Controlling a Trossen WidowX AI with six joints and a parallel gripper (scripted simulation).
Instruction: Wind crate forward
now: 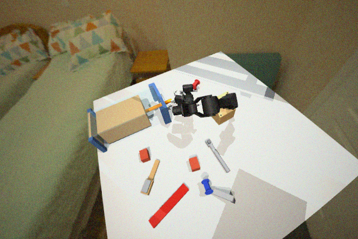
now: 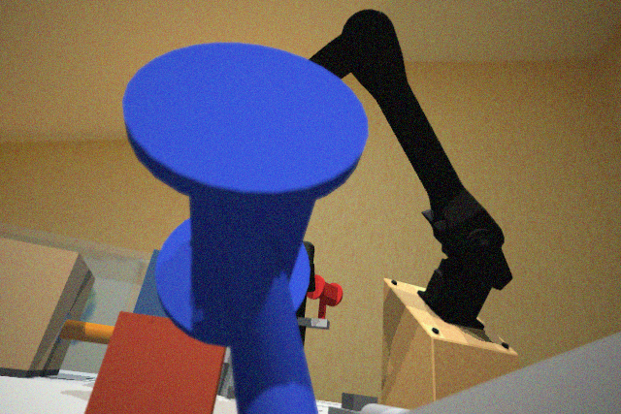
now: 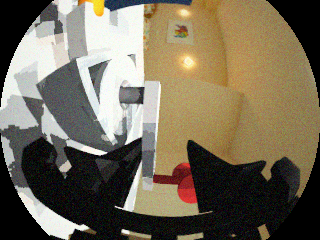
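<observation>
The grey crank arm is 2 cm to the left of my gripper tip, 1 cm below it and 1 cm behind it. The rest, counted from my gripper tip: grey winch: 10 cm below, 3 cm to the right, 3 cm ahead; then winch drum: 10 cm below, 4 cm ahead, 2 cm to the right; then red grip: 4 cm to the left, 4 cm behind, 2 cm above.
</observation>
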